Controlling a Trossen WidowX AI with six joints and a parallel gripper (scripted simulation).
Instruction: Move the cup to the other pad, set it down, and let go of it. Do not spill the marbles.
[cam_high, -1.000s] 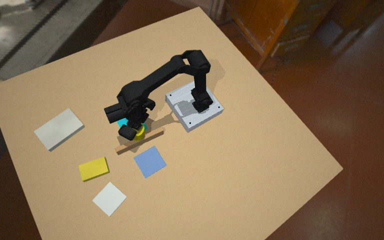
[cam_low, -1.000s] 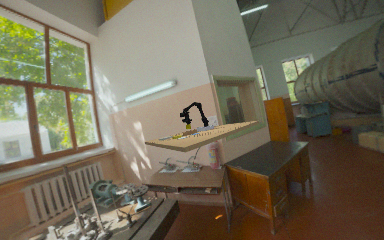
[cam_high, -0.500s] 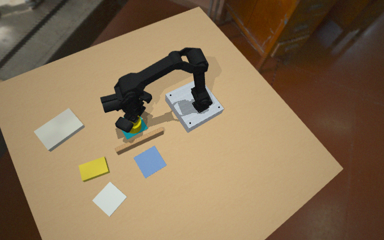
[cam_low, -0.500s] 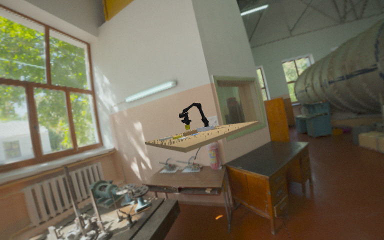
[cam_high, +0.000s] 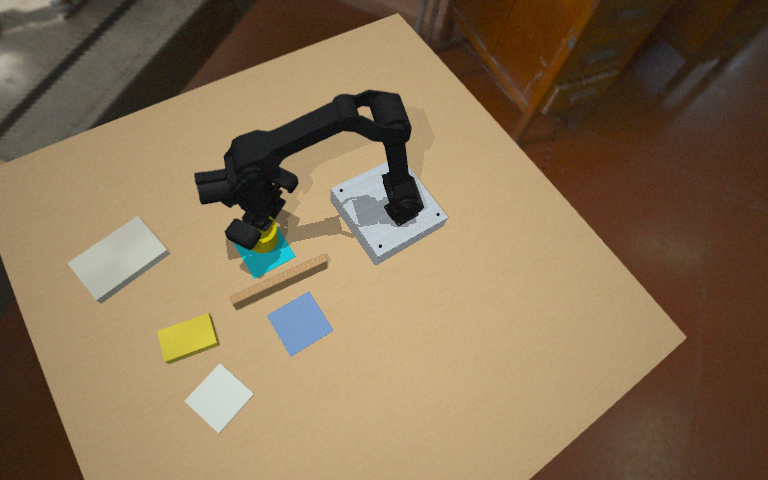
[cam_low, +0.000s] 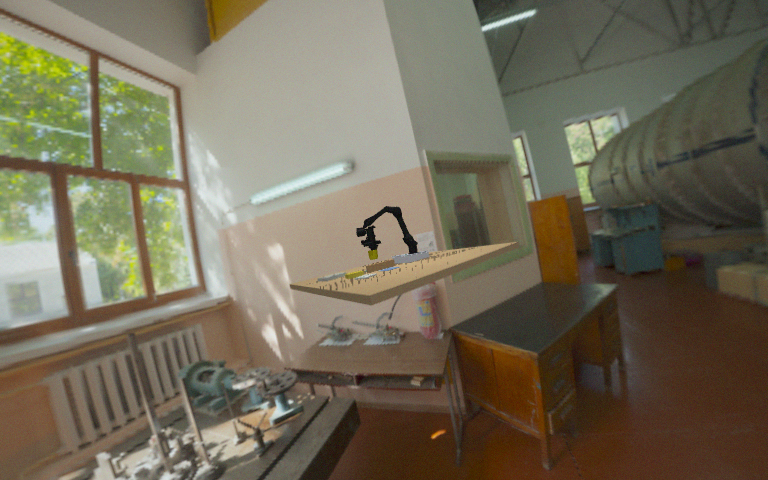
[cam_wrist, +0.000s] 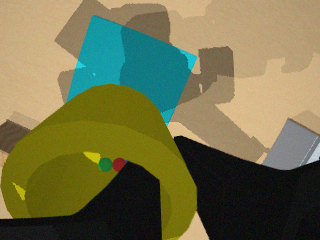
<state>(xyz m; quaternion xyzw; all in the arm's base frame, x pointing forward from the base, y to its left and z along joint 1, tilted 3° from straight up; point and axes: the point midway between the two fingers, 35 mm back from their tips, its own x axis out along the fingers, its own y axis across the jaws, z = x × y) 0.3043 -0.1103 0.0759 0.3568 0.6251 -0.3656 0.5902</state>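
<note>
Right now the cyan pad is 12 cm below my gripper tip and 2 cm ahead of it. Round my gripper tip: cup 2 cm ahead, 1 cm to the left; thin wooden bar 10 cm to the left, 10 cm below, 4 cm ahead; red marble 3 cm to the left, 2 cm below, 2 cm ahead.
</note>
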